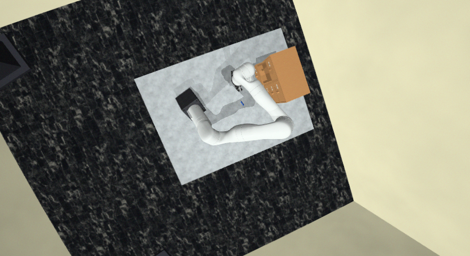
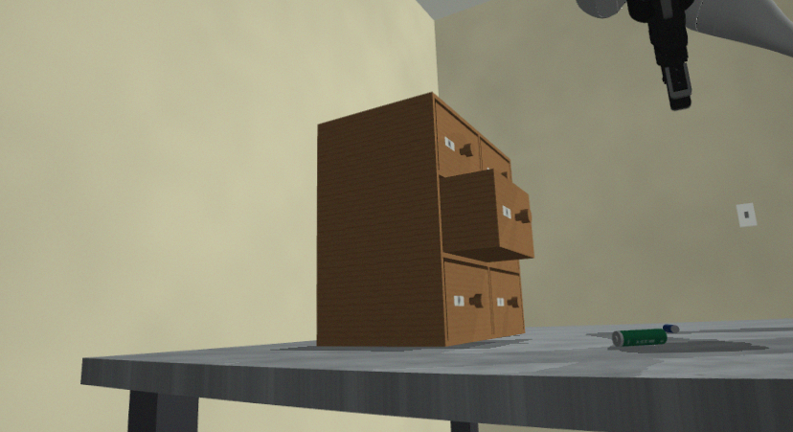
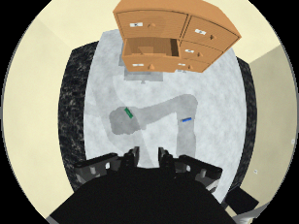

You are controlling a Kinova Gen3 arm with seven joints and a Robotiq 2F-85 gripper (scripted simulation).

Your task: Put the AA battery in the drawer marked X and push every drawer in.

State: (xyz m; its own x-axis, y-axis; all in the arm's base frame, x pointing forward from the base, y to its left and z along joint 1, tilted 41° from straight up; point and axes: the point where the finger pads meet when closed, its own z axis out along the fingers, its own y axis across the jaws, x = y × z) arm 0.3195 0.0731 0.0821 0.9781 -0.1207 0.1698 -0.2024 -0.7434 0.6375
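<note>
The green AA battery lies 90 mm ahead of my hand, 70 mm to the left of it and 270 mm below it. Round my hand: blue AA battery (20 mm ahead, 160 mm to the right, 270 mm below).
</note>
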